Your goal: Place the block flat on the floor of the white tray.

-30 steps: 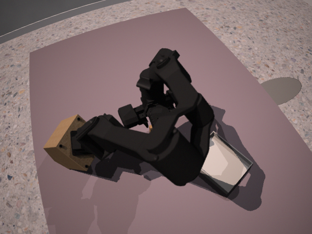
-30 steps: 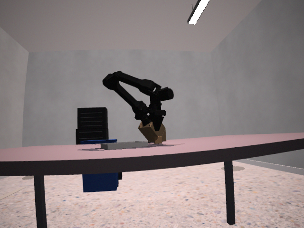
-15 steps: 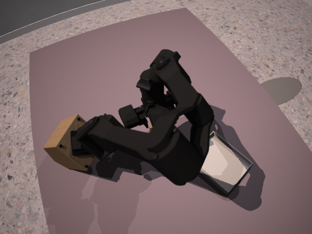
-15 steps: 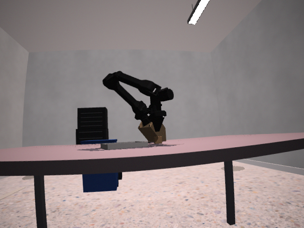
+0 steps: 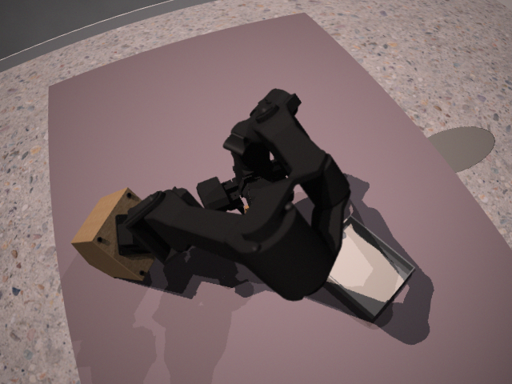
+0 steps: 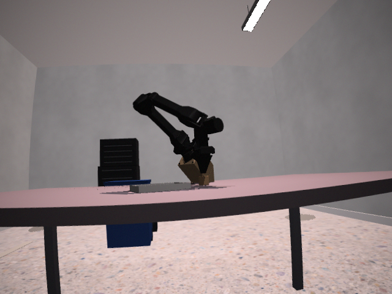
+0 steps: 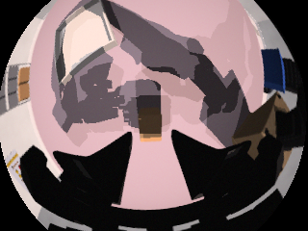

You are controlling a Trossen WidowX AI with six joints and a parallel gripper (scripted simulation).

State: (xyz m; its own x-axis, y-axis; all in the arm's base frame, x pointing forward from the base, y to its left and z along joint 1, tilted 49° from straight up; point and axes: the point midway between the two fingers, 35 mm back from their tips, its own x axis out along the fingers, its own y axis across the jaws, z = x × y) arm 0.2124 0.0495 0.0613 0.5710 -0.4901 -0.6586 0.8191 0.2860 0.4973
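Right now the brown block is 6 cm below my hand. Round my hand: white tray 12 cm ahead, 19 cm to the right, 8 cm below.
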